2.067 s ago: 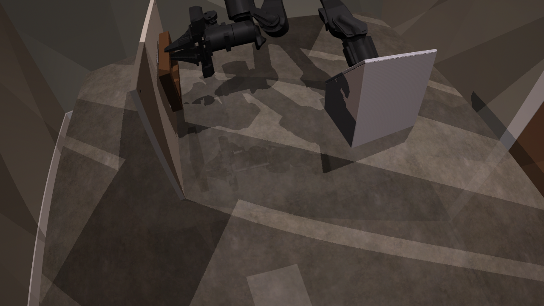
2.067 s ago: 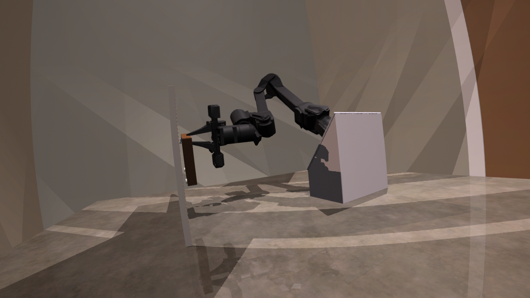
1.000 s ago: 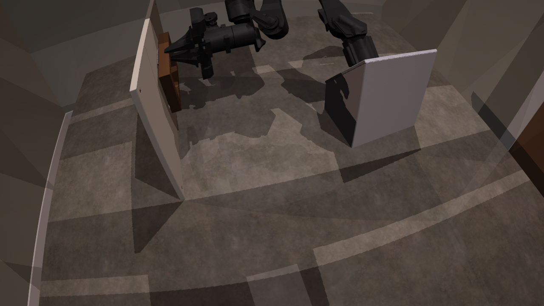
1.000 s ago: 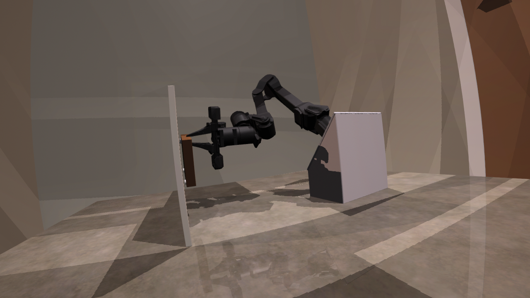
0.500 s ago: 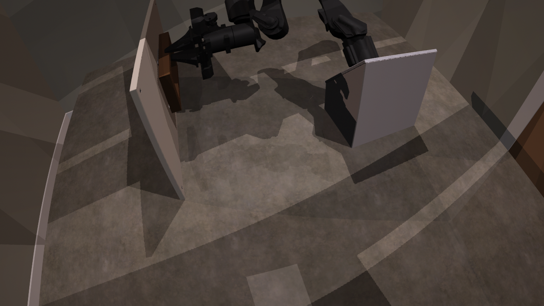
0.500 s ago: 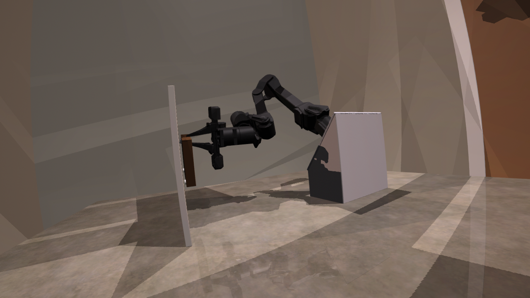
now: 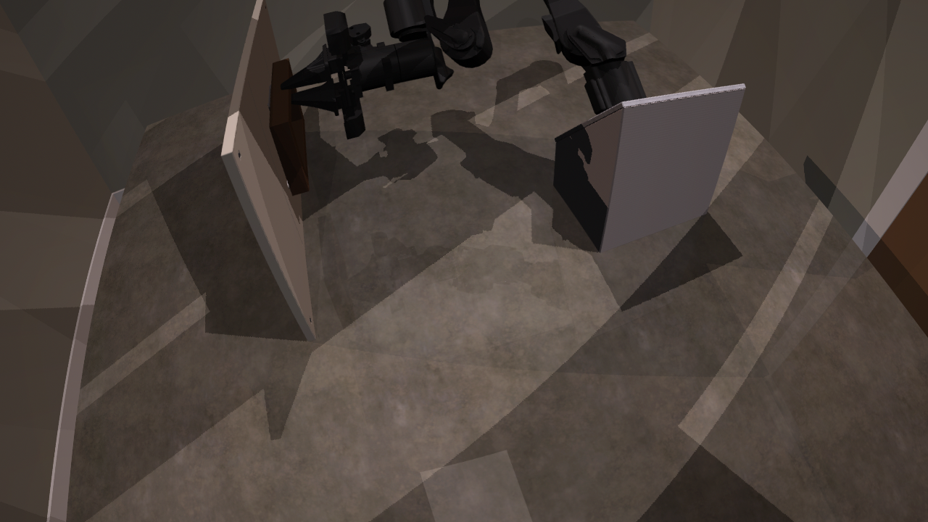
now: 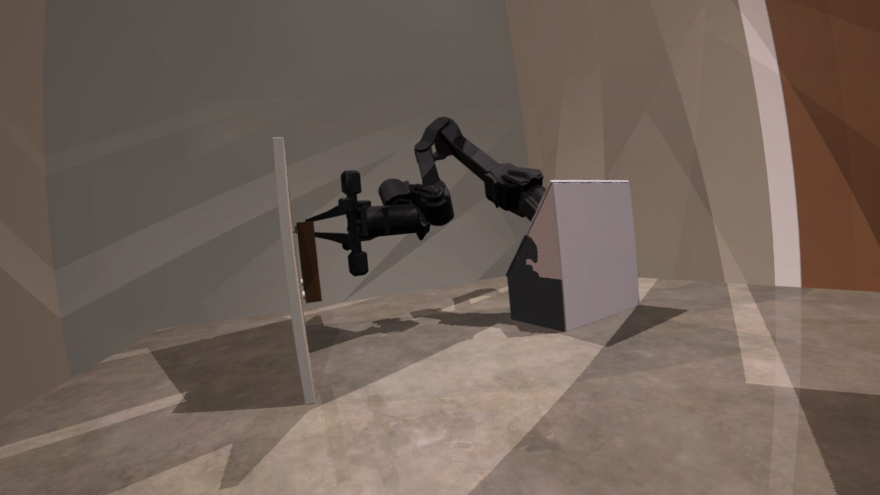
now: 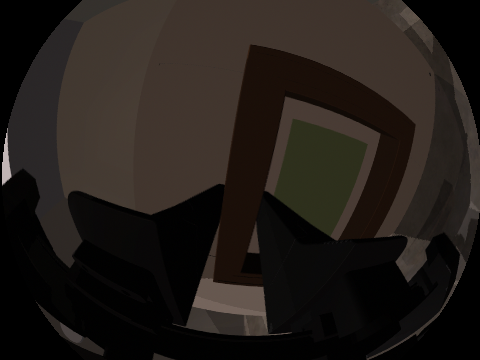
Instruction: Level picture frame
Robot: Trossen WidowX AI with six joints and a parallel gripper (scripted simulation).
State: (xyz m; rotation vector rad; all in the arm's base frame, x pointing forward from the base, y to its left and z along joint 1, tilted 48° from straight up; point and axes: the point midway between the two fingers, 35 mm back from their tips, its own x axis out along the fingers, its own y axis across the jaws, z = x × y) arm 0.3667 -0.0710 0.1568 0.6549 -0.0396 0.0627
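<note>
Now: the brown wooden picture frame 1 cm ahead of my gripper tip and 5 cm below it. Round my gripper tip: wall panel (2 cm ahead, 1 cm to the left, 6 cm below).
</note>
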